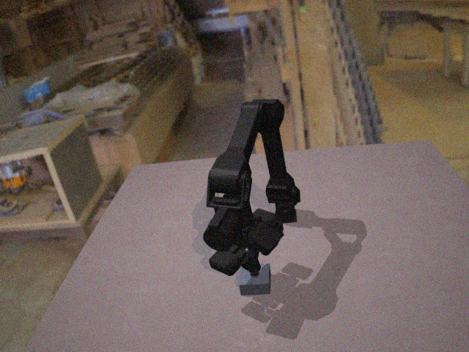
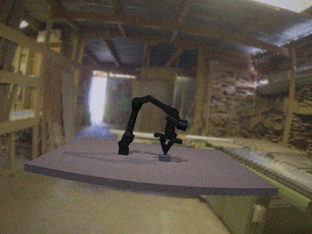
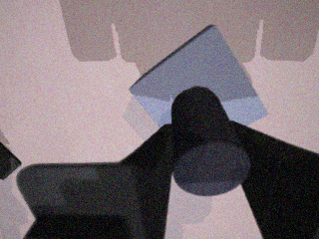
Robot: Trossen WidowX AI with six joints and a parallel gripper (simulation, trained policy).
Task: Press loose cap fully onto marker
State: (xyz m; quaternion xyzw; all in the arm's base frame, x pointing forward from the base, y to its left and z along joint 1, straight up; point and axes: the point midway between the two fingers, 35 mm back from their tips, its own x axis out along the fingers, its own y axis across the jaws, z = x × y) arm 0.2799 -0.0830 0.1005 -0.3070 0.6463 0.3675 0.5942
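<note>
Now: the marker cap 20 mm above my gripper tip. Also, from my gripper tip: grey holder block: 50 mm below.
</note>
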